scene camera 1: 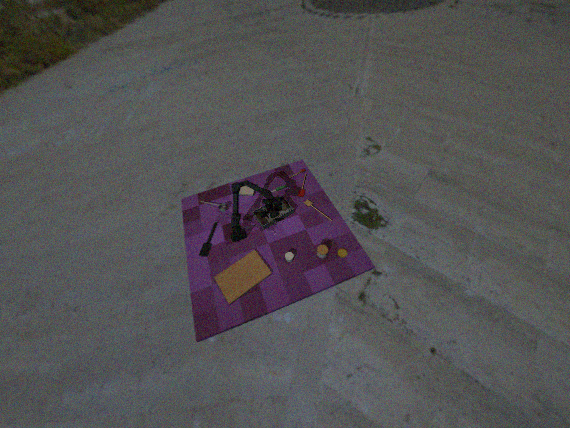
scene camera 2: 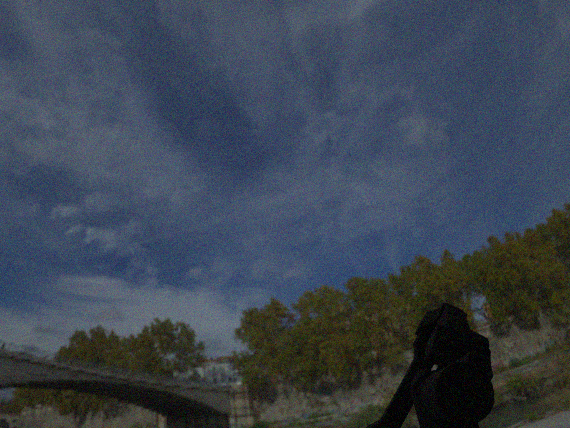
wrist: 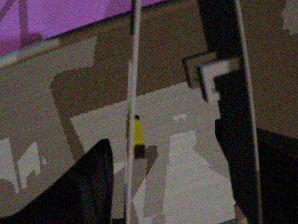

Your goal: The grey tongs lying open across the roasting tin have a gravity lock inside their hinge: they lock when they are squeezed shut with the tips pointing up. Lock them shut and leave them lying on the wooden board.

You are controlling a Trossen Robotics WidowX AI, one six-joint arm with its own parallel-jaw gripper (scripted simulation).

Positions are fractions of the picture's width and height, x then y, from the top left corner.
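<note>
The wrist view takes in the gripper (wrist: 0.55,0.61) together with a roasting tin (wrist: 0.24,0.40).
</note>
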